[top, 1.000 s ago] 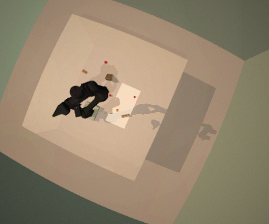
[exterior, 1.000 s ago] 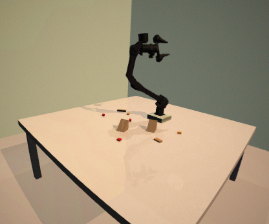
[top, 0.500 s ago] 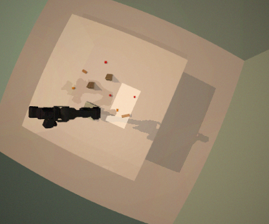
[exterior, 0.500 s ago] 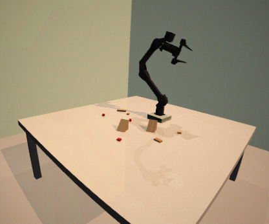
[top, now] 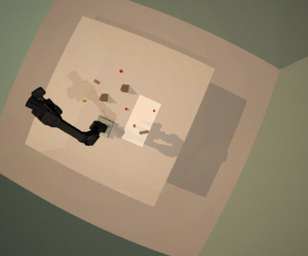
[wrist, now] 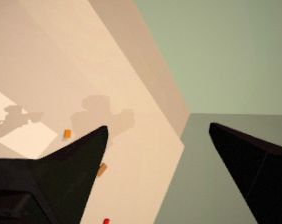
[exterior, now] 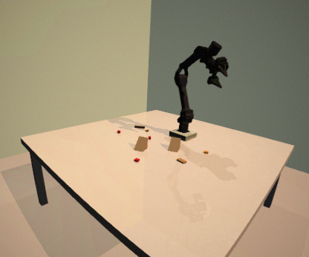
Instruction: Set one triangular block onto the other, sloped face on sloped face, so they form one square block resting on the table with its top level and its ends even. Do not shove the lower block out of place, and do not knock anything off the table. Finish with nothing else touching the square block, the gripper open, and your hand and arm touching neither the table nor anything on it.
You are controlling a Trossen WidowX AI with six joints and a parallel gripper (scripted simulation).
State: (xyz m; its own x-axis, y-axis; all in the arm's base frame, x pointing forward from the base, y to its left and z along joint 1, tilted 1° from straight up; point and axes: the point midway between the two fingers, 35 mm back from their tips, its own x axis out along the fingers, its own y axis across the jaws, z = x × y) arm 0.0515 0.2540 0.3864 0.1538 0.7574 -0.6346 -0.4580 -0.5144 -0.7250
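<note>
My gripper tip is 31 cm short of the wooden triangular block, 29 cm to the left of it and 38 cm above it. Also, from my gripper tip: brown piece 26 cm ahead, 3 cm to the right, 39 cm below.
</note>
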